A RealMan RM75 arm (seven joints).
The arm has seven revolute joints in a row. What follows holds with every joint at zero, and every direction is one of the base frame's.
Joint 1 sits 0.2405 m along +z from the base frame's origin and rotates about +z.
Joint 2 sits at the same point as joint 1 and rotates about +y.
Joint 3 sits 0.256 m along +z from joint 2 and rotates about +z.
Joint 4 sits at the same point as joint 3 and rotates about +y.
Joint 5 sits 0.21 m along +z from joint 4 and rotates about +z.
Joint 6 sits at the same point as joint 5 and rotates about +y.
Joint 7 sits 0.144 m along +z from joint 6 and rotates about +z.
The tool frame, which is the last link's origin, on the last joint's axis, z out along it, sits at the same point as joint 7; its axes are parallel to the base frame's.
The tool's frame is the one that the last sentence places.
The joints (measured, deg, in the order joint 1, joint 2, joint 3, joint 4, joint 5, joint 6, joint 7), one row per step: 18.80, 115.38, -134.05, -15.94, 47.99, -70.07, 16.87; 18.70, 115.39, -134.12, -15.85, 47.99, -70.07, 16.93; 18.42, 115.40, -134.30, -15.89, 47.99, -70.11, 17.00; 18.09, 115.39, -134.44, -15.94, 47.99, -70.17, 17.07; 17.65, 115.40, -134.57, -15.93, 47.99, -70.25, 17.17; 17.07, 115.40, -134.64, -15.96, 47.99, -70.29, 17.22; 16.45, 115.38, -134.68, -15.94, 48.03, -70.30, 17.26; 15.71, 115.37, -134.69, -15.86, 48.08, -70.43, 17.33; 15.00, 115.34, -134.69, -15.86, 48.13, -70.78, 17.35; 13.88, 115.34, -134.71, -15.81, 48.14, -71.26, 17.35
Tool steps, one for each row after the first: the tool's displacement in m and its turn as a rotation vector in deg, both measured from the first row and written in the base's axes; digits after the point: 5 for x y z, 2 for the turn. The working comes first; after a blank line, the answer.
Tool pose at each row, in the base's axes (x y z in m, rotation vector in deg; the steps are taken from these numbers as rounded here): 0.33623, 0.30851, 0.00055, -90.04, 36.09, 49.06; 0.33704, 0.30770, 0.00039, -90.06, 36.22, 48.93; 0.33805, 0.30589, -0.00019, -90.10, 36.45, 48.84; 0.33936, 0.30386, -0.00050, -90.08, 36.68, 48.73; 0.34138, 0.30106, -0.00081, -89.98, 37.03, 48.53; 0.34413, 0.29755, -0.00099, -89.78, 37.46, 48.20; 0.34748, 0.29377, -0.00084, -89.49, 37.94, 47.74; 0.35143, 0.28912, -0.00041, -89.08, 38.44, 47.25; 0.35448, 0.28473, 0.00044, -88.63, 38.69, 47.01; 0.35922, 0.27757, 0.00119, -88.04, 39.12, 46.50

0.00081, -0.00081, -0.00016, -0.08, -0.02, -0.13; 0.00182, -0.00262, -0.00074, -0.22, 0.05, -0.29; 0.00313, -0.00465, -0.00105, -0.32, 0.11, -0.48; 0.00515, -0.00745, -0.00136, -0.40, 0.19, -0.81; 0.00790, -0.01096, -0.00154, -0.44, 0.25, -1.31; 0.01125, -0.01474, -0.00139, -0.44, 0.27, -1.95; 0.01520, -0.01939, -0.00096, -0.35, 0.30, -2.66; 0.01825, -0.02378, -0.00011, -0.10, 0.37, -3.12; 0.02299, -0.03094, 0.00064, 0.17, 0.38, -3.89
